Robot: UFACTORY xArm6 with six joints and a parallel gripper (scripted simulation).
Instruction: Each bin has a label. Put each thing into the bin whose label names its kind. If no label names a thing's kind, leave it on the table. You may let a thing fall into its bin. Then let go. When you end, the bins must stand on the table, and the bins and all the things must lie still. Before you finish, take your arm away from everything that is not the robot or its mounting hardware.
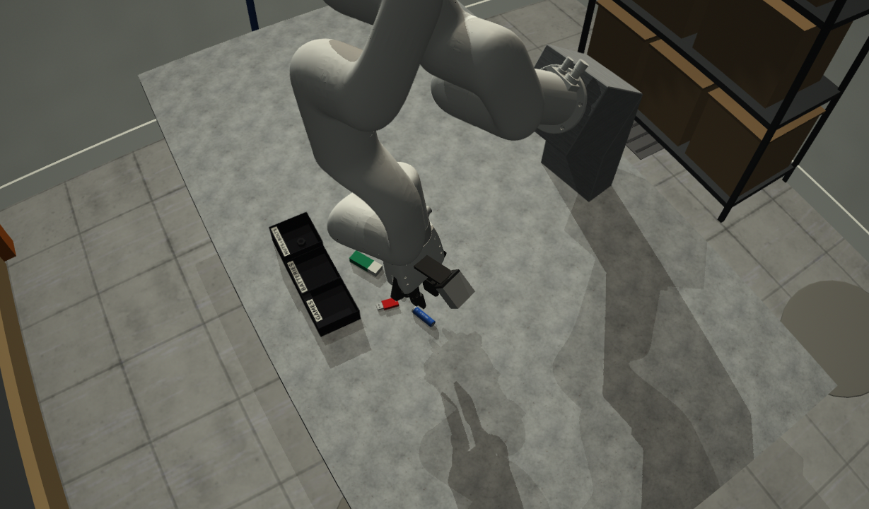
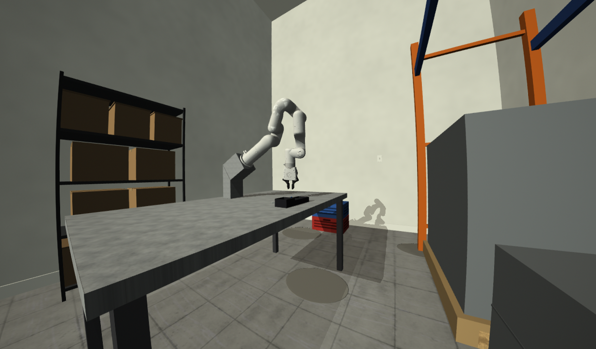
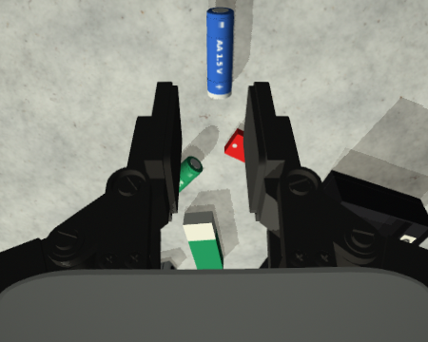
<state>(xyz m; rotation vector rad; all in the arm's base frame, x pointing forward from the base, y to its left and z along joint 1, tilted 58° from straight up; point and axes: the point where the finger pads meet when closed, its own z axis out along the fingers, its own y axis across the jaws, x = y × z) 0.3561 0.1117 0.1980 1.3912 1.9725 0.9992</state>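
Now: the blue battery 9 cm below my hand. The rest, counted from my hand: white cartridge (5 cm ahead, 15 cm to the right, 9 cm below); red USB stick (5 cm ahead, 6 cm to the right, 9 cm below); green battery (10 cm to the right, 9 cm below).
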